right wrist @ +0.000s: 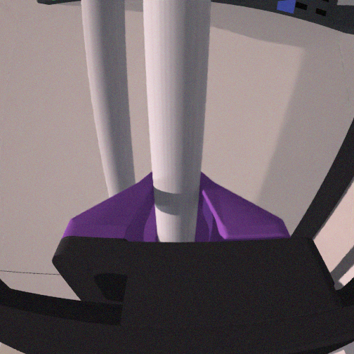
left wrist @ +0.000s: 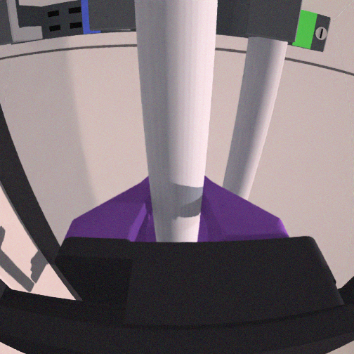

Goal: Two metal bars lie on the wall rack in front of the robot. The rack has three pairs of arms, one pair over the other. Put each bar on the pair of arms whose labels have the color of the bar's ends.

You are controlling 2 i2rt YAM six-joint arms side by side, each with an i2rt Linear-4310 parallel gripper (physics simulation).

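Note:
A light grey metal bar (left wrist: 175,100) (right wrist: 176,100) runs from the top of each wrist view down between the purple fingers. My left gripper (left wrist: 176,175) is shut on it, and my right gripper (right wrist: 176,175) is shut on a bar that looks the same. A second grey bar (left wrist: 254,115) (right wrist: 107,100) runs behind, to the right in the left wrist view and to the left in the right wrist view, apart from the held one. The dark wall rack (left wrist: 112,15) (right wrist: 337,22) crosses the top of both views. The colors of the bar ends are hidden.
A blue label (left wrist: 86,15) (right wrist: 286,6) shows on the rack in both views. A green label (left wrist: 306,31) sits beside a screw head (left wrist: 321,34) at the upper right of the left wrist view. The pale wall (left wrist: 115,125) (right wrist: 250,125) stands behind the bars.

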